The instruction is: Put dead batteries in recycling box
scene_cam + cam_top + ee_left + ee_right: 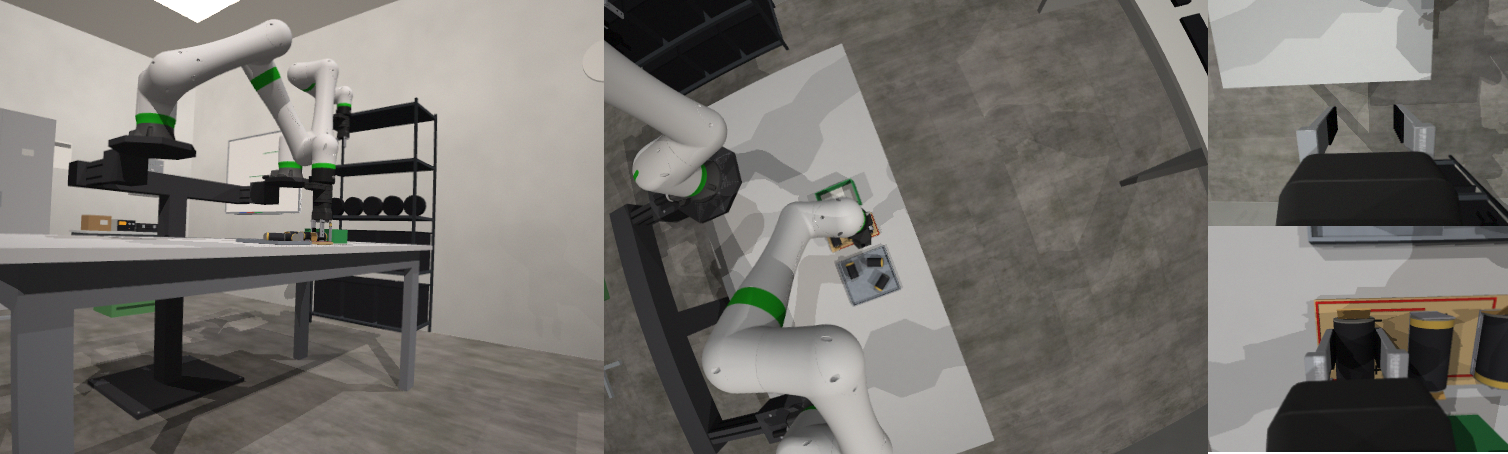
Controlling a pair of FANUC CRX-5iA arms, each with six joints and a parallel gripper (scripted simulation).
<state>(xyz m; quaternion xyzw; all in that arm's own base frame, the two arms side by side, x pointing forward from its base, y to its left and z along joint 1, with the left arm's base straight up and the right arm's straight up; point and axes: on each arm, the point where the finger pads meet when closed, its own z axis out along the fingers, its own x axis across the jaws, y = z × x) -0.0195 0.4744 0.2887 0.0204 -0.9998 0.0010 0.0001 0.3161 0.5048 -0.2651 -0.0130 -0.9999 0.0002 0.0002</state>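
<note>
Right now my right hand is 16 cm to the left of the grey tray, 9 cm past it and 4 cm above it. Also, from my right hand: green recycling box: 16 cm to the left, 4 cm behind, 3 cm below.
</note>
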